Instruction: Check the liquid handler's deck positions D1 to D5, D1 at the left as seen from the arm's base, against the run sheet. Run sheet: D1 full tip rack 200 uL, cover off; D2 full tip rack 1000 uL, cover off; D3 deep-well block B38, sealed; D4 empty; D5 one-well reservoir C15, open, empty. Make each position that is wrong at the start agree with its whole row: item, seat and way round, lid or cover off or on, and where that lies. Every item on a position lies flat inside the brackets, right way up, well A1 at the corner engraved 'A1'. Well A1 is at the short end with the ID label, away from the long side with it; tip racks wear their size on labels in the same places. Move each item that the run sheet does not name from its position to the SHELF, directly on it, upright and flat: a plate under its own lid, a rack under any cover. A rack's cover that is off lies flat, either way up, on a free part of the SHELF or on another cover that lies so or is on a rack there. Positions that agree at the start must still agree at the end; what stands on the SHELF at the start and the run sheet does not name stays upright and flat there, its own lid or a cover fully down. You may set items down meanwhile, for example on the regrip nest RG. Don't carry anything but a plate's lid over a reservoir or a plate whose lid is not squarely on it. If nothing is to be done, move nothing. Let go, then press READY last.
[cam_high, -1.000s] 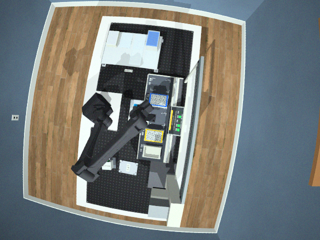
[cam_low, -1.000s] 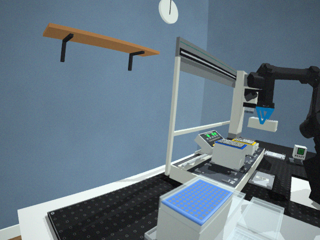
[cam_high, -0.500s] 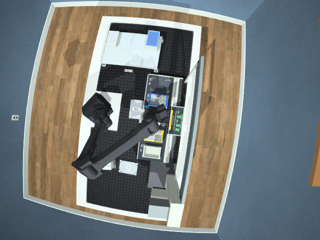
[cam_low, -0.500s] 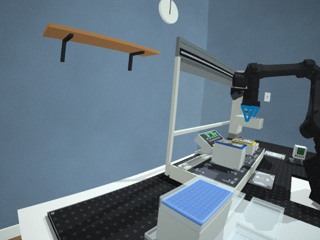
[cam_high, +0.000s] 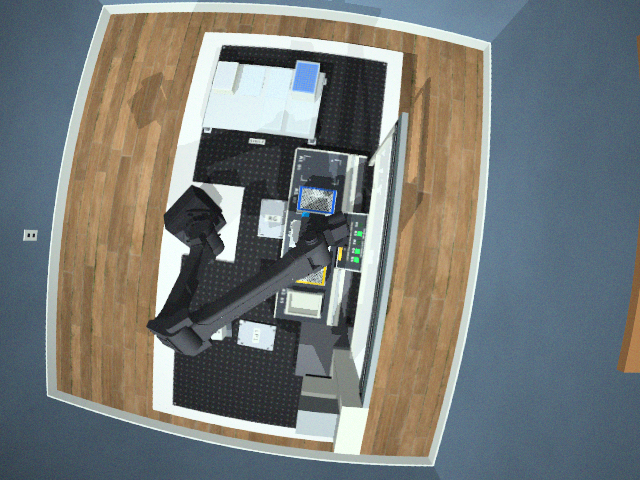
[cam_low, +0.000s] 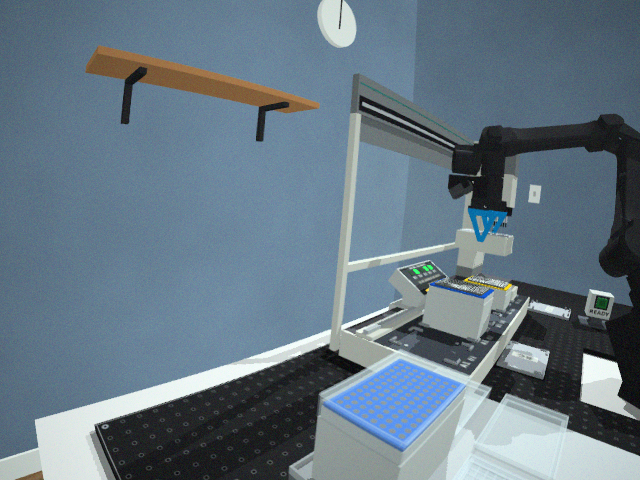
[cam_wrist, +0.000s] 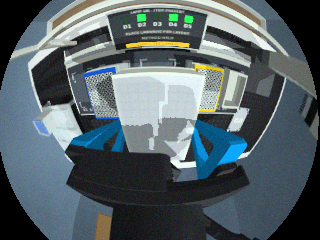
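The white deep-well block is 10 mm below my hand. Round my hand: regrip nest (150 mm behind, 70 mm to the left, 250 mm below); blue-rimmed tip rack (10 mm ahead, 120 mm to the left, 130 mm below); yellow-rimmed tip rack (20 mm behind, 130 mm to the right, 150 mm below).
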